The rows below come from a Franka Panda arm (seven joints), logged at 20 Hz.
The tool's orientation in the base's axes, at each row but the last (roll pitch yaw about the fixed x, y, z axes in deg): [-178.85, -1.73, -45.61]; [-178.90, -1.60, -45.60]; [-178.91, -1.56, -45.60]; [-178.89, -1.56, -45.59]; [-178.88, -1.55, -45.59]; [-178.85, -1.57, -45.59]
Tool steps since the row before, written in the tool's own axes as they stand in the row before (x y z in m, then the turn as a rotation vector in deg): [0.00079, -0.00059, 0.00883, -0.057, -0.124, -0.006]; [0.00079, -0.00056, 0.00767, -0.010, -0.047, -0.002]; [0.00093, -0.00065, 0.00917, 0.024, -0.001, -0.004]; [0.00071, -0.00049, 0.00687, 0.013, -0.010, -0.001]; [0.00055, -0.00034, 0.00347, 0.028, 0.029, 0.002]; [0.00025, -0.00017, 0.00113, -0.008, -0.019, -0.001]
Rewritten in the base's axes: [0.00129, -0.00022, -0.00879, 0.048, 0.128, 0.007]; [0.00121, -0.00022, -0.00763, 0.026, 0.040, 0.003]; [0.00141, -0.00027, -0.00913, 0.017, -0.016, 0.005]; [0.00107, -0.00020, -0.00684, 0.016, -0.002, 0.002]; [0.00074, -0.00017, -0.00345, -0.001, -0.040, -0.002]; [0.00033, -0.00007, -0.00112, 0.008, 0.019, 0.001]
